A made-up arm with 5 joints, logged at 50 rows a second.
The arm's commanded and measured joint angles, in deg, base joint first. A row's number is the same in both.
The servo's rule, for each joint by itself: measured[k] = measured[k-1] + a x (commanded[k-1-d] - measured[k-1]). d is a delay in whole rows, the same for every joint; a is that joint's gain. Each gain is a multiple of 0.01, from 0.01 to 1. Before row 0 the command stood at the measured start. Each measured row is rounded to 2 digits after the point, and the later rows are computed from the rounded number. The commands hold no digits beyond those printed.
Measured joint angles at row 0:
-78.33, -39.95, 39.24, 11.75, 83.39
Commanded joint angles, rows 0 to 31:
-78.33, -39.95, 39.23, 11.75, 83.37
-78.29, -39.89, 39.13, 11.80, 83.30
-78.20, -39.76, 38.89, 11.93, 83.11
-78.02, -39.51, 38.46, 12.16, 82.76
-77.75, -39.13, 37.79, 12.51, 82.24
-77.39, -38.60, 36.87, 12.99, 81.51
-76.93, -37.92, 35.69, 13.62, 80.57
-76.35, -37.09, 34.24, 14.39, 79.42
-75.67, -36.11, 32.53, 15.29, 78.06
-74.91, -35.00, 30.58, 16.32, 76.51
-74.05, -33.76, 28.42, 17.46, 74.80
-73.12, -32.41, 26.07, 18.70, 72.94
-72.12, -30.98, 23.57, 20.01, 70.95
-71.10, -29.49, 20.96, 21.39, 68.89
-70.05, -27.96, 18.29, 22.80, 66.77
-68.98, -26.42, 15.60, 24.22, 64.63
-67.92, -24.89, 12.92, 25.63, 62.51
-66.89, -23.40, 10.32, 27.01, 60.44
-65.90, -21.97, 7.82, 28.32, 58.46
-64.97, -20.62, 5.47, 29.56, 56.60
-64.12, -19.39, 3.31, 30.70, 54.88
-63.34, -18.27, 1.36, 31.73, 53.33
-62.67, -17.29, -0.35, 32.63, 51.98
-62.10, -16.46, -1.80, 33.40, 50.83
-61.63, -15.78, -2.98, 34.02, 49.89
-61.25, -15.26, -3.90, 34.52, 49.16
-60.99, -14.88, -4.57, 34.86, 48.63
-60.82, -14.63, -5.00, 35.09, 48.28
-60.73, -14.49, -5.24, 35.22, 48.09
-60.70, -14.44, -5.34, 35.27, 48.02
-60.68, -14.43, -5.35, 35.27, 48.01
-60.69, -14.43, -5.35, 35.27, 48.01
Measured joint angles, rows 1 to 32:
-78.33, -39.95, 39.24, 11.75, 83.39
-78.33, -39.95, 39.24, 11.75, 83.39
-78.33, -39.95, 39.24, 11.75, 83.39
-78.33, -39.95, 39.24, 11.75, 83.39
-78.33, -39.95, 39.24, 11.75, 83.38
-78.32, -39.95, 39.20, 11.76, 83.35
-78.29, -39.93, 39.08, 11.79, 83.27
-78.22, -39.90, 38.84, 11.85, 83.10
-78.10, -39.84, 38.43, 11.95, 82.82
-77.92, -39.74, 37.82, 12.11, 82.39
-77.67, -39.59, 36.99, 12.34, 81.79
-77.34, -39.39, 35.92, 12.65, 81.01
-76.92, -39.13, 34.60, 13.05, 80.04
-76.42, -38.80, 33.03, 13.54, 78.88
-75.83, -38.40, 31.23, 14.13, 77.53
-75.15, -37.92, 29.22, 14.82, 76.02
-74.39, -37.36, 27.02, 15.60, 74.35
-73.57, -36.73, 24.66, 16.47, 72.55
-72.69, -36.03, 22.18, 17.42, 70.64
-71.76, -35.26, 19.61, 18.44, 68.66
-70.80, -34.43, 17.00, 19.52, 66.63
-69.82, -33.55, 14.39, 20.64, 64.59
-68.84, -32.62, 11.83, 21.79, 62.57
-67.87, -31.66, 9.35, 22.96, 60.60
-66.93, -30.68, 6.99, 24.12, 58.71
-66.03, -29.69, 4.79, 25.26, 56.93
-65.19, -28.70, 2.79, 26.37, 55.30
-64.42, -27.72, 1.00, 27.42, 53.82
-63.72, -26.76, -0.55, 28.41, 52.52
-63.10, -25.84, -1.86, 29.33, 51.41
-62.57, -24.96, -2.92, 30.16, 50.49
-62.13, -24.13, -3.73, 30.90, 49.76
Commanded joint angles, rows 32 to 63:
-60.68, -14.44, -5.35, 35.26, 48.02
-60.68, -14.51, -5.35, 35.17, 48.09
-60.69, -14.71, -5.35, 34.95, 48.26
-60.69, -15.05, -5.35, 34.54, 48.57
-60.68, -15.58, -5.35, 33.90, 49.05
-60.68, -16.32, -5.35, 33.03, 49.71
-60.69, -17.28, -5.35, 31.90, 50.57
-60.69, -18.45, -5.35, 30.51, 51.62
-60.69, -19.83, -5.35, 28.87, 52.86
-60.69, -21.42, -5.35, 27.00, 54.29
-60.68, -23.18, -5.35, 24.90, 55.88
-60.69, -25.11, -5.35, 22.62, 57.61
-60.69, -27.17, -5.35, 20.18, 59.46
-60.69, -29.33, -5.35, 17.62, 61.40
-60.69, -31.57, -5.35, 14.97, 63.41
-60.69, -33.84, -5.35, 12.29, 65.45
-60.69, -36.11, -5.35, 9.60, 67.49
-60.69, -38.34, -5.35, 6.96, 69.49
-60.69, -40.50, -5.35, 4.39, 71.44
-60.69, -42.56, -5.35, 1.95, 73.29
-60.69, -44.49, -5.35, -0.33, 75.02
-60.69, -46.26, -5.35, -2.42, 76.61
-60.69, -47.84, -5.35, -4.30, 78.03
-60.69, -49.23, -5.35, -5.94, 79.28
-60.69, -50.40, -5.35, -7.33, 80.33
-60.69, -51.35, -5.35, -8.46, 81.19
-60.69, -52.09, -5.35, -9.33, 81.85
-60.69, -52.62, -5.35, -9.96, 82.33
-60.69, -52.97, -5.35, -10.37, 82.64
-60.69, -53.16, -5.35, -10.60, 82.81
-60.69, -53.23, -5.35, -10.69, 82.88
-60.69, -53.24, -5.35, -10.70, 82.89
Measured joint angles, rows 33 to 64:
-61.78, -23.36, -4.32, 31.55, 49.21
-61.51, -22.65, -4.72, 32.11, 48.82
-61.30, -21.99, -4.97, 32.58, 48.55
-61.15, -21.39, -5.12, 32.98, 48.37
-61.03, -20.83, -5.21, 33.32, 48.25
-60.94, -20.32, -5.26, 33.60, 48.20
-60.88, -19.87, -5.30, 33.80, 48.22
-60.83, -19.48, -5.32, 33.91, 48.34
-60.79, -19.17, -5.33, 33.91, 48.57
-60.76, -18.94, -5.34, 33.78, 48.95
-60.74, -18.81, -5.34, 33.50, 49.48
-60.73, -18.78, -5.34, 33.05, 50.19
-60.72, -18.86, -5.34, 32.42, 51.07
-60.71, -19.06, -5.34, 31.61, 52.13
-60.70, -19.39, -5.34, 30.60, 53.37
-60.70, -19.85, -5.34, 29.40, 54.77
-60.70, -20.44, -5.34, 28.02, 56.32
-60.70, -21.15, -5.34, 26.46, 58.00
-60.70, -21.98, -5.34, 24.74, 59.79
-60.70, -22.93, -5.34, 22.87, 61.66
-60.70, -23.98, -5.34, 20.88, 63.58
-60.70, -25.13, -5.34, 18.79, 65.53
-60.70, -26.36, -5.34, 16.63, 67.48
-60.70, -27.66, -5.34, 14.43, 69.40
-60.70, -29.01, -5.34, 12.22, 71.25
-60.70, -30.39, -5.34, 10.02, 73.02
-60.70, -31.79, -5.34, 7.87, 74.67
-60.70, -33.19, -5.34, 5.80, 76.19
-60.70, -34.57, -5.34, 3.83, 77.56
-60.70, -35.91, -5.34, 1.99, 78.76
-60.70, -37.20, -5.34, 0.29, 79.78
-60.70, -38.43, -5.34, -1.25, 80.62

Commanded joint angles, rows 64 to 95:
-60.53, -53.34, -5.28, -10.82, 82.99
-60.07, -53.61, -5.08, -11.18, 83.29
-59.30, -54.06, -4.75, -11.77, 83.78
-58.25, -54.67, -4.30, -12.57, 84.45
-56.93, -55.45, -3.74, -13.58, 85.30
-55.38, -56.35, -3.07, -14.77, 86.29
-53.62, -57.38, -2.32, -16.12, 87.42
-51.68, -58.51, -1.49, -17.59, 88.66
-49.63, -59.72, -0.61, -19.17, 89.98
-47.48, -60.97, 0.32, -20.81, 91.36
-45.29, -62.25, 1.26, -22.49, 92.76
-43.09, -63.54, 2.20, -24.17, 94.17
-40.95, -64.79, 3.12, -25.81, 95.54
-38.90, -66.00, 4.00, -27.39, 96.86
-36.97, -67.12, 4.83, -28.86, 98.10
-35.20, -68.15, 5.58, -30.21, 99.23
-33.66, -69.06, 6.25, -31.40, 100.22
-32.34, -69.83, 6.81, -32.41, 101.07
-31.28, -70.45, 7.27, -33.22, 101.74
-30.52, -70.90, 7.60, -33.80, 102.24
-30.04, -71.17, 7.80, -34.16, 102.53
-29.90, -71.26, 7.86, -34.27, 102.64
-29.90, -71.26, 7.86, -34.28, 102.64
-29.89, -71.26, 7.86, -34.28, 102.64
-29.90, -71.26, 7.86, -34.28, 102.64
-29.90, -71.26, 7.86, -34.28, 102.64
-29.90, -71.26, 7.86, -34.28, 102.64
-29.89, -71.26, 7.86, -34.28, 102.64
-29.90, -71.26, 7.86, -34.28, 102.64
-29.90, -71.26, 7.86, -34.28, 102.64
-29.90, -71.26, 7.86, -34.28, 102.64
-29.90, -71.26, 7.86, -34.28, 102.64
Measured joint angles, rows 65 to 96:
-60.70, -39.59, -5.34, -2.62, 81.29
-60.70, -40.68, -5.34, -3.82, 81.79
-60.70, -41.68, -5.34, -4.85, 82.15
-60.70, -42.60, -5.34, -5.73, 82.39
-60.66, -43.46, -5.32, -6.49, 82.59
-60.51, -44.27, -5.23, -7.19, 82.82
-60.21, -45.05, -5.04, -7.88, 83.14
-59.72, -45.82, -4.75, -8.58, 83.57
-59.02, -46.59, -4.36, -9.33, 84.14
-58.11, -47.37, -3.86, -10.15, 84.85
-56.99, -48.17, -3.26, -11.05, 85.70
-55.66, -49.00, -2.57, -12.03, 86.68
-54.15, -49.86, -1.81, -13.10, 87.77
-52.48, -50.75, -0.98, -14.26, 88.95
-50.68, -51.67, -0.11, -15.49, 90.21
-48.78, -52.62, 0.79, -16.79, 91.52
-46.82, -53.59, 1.70, -18.14, 92.85
-44.84, -54.58, 2.60, -19.53, 94.17
-42.87, -55.58, 3.47, -20.93, 95.47
-40.95, -56.59, 4.29, -22.32, 96.71
-39.13, -57.59, 5.05, -23.68, 97.87
-37.43, -58.57, 5.74, -24.99, 98.93
-35.89, -59.52, 6.34, -26.22, 99.86
-34.55, -60.43, 6.83, -27.36, 100.65
-33.42, -61.29, 7.21, -28.38, 101.27
-32.54, -62.09, 7.46, -29.26, 101.72
-31.88, -62.82, 7.62, -30.01, 102.02
-31.38, -63.50, 7.71, -30.65, 102.22
-31.01, -64.12, 7.77, -31.19, 102.36
-30.73, -64.69, 7.81, -31.65, 102.45
-30.52, -65.22, 7.83, -32.04, 102.51
-30.36, -65.70, 7.84, -32.38, 102.55

